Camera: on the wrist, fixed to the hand. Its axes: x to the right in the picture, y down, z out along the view.
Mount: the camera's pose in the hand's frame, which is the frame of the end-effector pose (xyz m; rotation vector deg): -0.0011 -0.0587 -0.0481 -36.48 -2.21 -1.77
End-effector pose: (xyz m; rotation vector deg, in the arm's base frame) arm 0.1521 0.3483 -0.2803 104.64 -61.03 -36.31
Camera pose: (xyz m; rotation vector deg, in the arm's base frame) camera 0.2123 0.3837 -0.3101 73.27 -42.51 -52.01
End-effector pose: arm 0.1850 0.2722 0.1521 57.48 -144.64 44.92
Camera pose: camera 0.2311 0.2658 0.2120 47.27 -143.94 -3.91
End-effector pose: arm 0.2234 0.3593 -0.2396 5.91 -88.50 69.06
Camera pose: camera 0.2934 0.3653 -0.2108 -15.41 -107.85 36.91
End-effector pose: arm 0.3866 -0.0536 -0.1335 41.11 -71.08 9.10
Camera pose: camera 0.4533 -0.0710 -0.1653 10.64 -70.04 -15.49
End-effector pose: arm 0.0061 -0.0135 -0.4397 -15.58 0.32 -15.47
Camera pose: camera -0.0124 -0.0804 -0.4705 -52.17 2.85 -16.54
